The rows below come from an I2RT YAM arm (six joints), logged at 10 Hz.
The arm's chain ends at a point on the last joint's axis. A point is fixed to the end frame.
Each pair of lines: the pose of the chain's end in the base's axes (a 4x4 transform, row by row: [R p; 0 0 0 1], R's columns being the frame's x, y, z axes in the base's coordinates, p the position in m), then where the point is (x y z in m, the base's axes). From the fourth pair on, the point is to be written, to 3 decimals.
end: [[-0.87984 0.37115 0.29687 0.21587], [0.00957 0.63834 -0.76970 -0.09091], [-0.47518 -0.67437 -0.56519 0.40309], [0 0 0 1]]
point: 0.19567 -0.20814 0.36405
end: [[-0.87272 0.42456 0.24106 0.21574], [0.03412 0.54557 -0.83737 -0.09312], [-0.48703 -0.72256 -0.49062 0.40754], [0 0 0 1]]
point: 0.18687 -0.21148 0.37871
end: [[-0.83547 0.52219 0.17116 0.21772], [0.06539 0.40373 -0.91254 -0.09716], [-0.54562 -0.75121 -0.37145 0.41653], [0 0 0 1]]
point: 0.17726 -0.21447 0.39991
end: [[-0.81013 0.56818 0.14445 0.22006], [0.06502 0.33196 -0.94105 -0.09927], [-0.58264 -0.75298 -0.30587 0.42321], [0 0 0 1]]
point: 0.175 -0.216 0.412
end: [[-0.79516 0.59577 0.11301 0.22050], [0.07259 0.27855 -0.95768 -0.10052], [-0.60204 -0.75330 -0.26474 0.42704], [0 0 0 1]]
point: 0.171 -0.215 0.420
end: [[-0.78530 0.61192 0.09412 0.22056], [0.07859 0.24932 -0.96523 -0.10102], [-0.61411 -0.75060 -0.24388 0.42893], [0 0 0 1]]
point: 0.169 -0.215 0.423
